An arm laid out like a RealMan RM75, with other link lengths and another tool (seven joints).
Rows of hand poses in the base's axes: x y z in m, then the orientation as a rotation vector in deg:
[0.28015 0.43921 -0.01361 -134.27 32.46 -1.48]
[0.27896 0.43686 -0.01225 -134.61 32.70 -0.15]
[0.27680 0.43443 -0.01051 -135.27 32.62 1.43]
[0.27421 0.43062 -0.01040 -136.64 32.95 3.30]
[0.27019 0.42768 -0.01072 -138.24 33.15 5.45]
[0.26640 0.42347 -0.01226 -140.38 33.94 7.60]
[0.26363 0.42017 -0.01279 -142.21 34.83 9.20]
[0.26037 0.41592 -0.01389 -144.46 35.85 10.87]
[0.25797 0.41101 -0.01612 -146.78 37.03 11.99]
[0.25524 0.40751 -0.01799 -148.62 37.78 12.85]
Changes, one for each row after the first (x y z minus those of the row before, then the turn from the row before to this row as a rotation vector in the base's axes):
[-0.00119 -0.00235 0.00136 -0.13 1.07 0.25]
[-0.00216 -0.00243 0.00174 -0.36 1.19 0.60]
[-0.00259 -0.00381 0.00011 -1.08 1.63 0.51]
[-0.00402 -0.00294 -0.00032 -1.26 1.81 0.71]
[-0.00379 -0.00421 -0.00154 -1.92 2.04 0.40]
[-0.00277 -0.00330 -0.00053 -1.74 1.62 0.14]
[-0.00326 -0.00425 -0.00110 -2.18 1.74 0.16]
[-0.00240 -0.00491 -0.00223 -2.36 1.38 -0.04]
[-0.00273 -0.00350 -0.00187 -1.84 1.02 0.09]

